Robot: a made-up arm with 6 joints.
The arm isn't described. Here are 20 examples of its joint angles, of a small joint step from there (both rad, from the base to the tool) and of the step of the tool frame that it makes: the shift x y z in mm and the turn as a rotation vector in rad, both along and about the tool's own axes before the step.
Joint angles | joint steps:
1: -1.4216 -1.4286 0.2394 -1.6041 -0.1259 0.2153 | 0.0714 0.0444 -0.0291 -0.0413 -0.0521 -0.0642
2: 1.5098 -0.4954 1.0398 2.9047 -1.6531 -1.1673 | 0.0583 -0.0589 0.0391 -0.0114 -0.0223 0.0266
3: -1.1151 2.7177 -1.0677 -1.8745 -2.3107 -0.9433 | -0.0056 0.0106 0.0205 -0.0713 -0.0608 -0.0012
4: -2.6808 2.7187 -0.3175 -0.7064 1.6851 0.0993 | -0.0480 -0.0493 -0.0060 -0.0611 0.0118 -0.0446
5: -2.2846 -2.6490 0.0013 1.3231 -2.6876 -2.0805 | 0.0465 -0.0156 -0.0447 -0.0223 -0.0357 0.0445
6: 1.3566 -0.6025 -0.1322 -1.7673 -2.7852 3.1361 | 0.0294 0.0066 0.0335 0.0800 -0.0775 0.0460
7: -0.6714 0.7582 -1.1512 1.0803 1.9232 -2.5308 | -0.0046 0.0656 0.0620 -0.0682 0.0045 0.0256
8: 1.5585 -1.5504 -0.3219 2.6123 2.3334 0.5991 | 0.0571 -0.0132 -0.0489 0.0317 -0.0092 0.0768
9: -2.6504 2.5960 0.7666 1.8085 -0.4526 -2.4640 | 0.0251 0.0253 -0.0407 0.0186 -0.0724 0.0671
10: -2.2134 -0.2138 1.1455 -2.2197 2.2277 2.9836 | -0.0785 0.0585 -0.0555 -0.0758 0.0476 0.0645
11: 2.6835 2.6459 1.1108 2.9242 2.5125 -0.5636 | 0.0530 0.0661 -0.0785 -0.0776 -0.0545 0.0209
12: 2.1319 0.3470 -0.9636 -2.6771 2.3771 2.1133 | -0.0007 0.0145 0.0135 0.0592 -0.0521 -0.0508
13: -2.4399 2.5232 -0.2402 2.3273 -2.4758 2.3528 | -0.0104 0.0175 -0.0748 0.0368 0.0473 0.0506
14: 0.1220 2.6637 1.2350 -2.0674 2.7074 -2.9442 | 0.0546 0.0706 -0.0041 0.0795 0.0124 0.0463
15: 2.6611 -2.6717 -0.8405 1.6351 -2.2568 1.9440 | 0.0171 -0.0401 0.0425 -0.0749 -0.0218 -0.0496
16: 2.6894 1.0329 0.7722 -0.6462 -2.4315 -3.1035 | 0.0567 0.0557 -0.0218 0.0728 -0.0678 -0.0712
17: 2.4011 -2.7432 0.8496 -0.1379 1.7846 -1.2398 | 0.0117 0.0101 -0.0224 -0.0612 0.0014 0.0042
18: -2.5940 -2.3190 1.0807 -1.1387 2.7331 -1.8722 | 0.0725 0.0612 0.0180 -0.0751 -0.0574 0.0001
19: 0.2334 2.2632 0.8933 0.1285 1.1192 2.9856 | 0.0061 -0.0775 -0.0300 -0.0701 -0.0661 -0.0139
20: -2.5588 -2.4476 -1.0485 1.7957 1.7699 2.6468 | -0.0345 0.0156 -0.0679 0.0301 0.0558 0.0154
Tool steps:
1: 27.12 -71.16 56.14 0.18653 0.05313 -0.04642
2: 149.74 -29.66 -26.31 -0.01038 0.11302 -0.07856
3: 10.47 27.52 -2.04 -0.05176 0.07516 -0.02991
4: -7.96 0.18 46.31 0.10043 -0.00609 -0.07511
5: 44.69 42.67 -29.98 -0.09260 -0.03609 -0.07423
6: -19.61 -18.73 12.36 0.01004 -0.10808 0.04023
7: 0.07 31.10 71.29 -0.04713 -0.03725 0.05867
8: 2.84 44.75 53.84 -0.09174 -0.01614 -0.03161
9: 18.36 -15.46 -75.88 -0.13561 -0.02308 -0.07013
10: 61.46 117.84 38.00 -0.12260 0.12899 -0.06386
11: 64.10 -72.52 -136.56 -0.01676 -0.09605 0.00594
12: -6.76 3.42 10.70 0.09173 -0.06164 0.02377
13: -52.77 -18.25 36.35 -0.06234 0.13212 -0.03393
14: 22.29 113.45 90.39 0.04659 0.06522 -0.10713
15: 63.26 22.43 0.10 0.05424 -0.12542 -0.01462
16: 40.32 -14.36 -119.26 0.14083 -0.16258 0.05571
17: -41.31 -0.67 16.74 -0.03172 -0.03931 -0.04415
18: 6.65 -9.25 144.01 -0.08105 0.03182 -0.01919
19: 50.71 -9.86 -98.61 0.04105 -0.00896 0.06044
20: 39.98 -7.89 46.35 0.07971 0.04015 -0.07052
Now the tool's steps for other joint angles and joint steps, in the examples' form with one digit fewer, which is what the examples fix.
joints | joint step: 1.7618 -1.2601 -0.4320 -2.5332 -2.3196 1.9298 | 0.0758 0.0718 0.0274 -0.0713 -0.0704 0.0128
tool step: -45.0 -69.4 32.1 -0.0534 -0.1503 0.0083
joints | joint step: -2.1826 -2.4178 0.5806 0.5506 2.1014 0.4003 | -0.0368 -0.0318 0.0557 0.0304 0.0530 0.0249
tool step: 107.5 10.8 -10.6 -0.0204 -0.1492 -0.0245
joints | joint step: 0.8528 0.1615 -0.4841 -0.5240 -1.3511 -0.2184 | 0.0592 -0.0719 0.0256 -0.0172 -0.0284 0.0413
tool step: -10.1 25.6 -68.5 -0.1343 -0.0296 0.0089
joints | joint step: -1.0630 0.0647 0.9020 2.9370 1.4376 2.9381 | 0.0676 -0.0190 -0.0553 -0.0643 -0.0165 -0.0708
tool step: -22.5 24.7 -27.6 0.0507 0.0566 0.1073
